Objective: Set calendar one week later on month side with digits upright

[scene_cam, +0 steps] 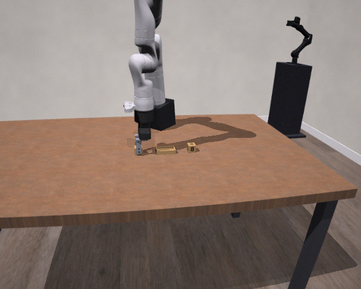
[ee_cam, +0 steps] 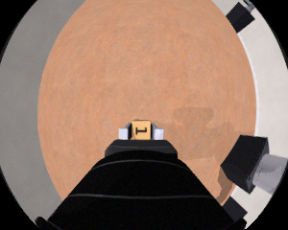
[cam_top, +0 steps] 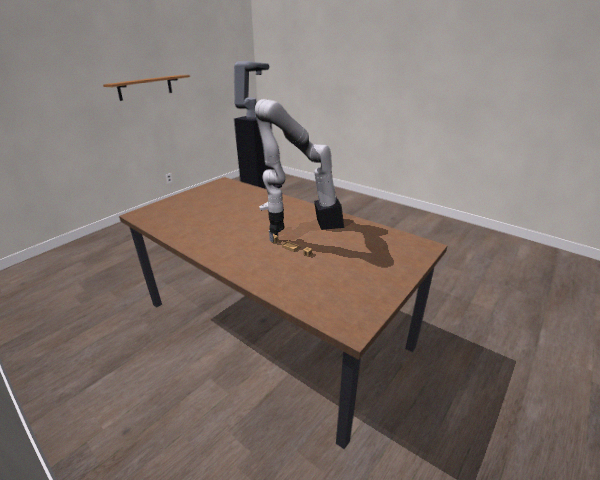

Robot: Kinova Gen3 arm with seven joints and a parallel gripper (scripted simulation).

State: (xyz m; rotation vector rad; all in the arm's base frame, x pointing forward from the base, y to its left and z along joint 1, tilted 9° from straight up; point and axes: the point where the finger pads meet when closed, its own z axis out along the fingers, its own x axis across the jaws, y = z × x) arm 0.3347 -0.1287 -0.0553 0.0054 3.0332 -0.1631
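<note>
My hand is 11 cm to the right of the wooden tray and 2 cm above it.
</note>
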